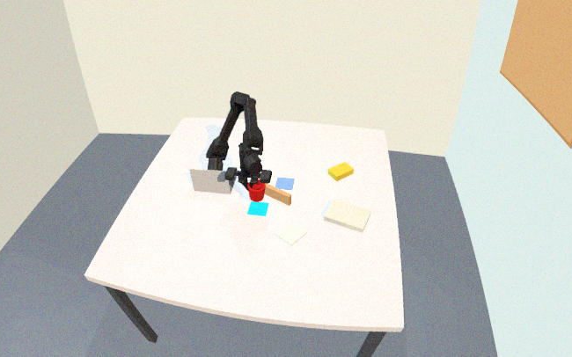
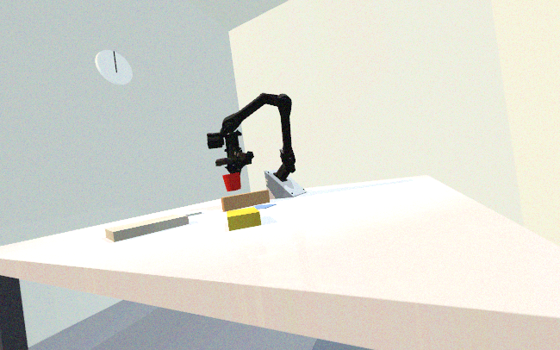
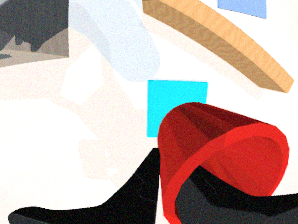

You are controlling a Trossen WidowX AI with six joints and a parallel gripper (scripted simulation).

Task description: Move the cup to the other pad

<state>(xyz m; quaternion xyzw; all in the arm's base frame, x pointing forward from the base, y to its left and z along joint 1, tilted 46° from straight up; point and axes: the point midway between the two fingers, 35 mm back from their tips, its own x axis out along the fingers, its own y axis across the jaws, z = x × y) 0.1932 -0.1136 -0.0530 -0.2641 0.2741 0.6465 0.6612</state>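
Now: gripper tip 90 mm to the right of the wooden block, 90 mm above it and 80 mm short of it. From my gripper tip the other things lie so: red cup: 30 mm ahead; white tile: 190 mm ahead, 130 mm to the right, 100 mm below; light blue pad: 180 mm to the left, 130 mm ahead, 110 mm below.
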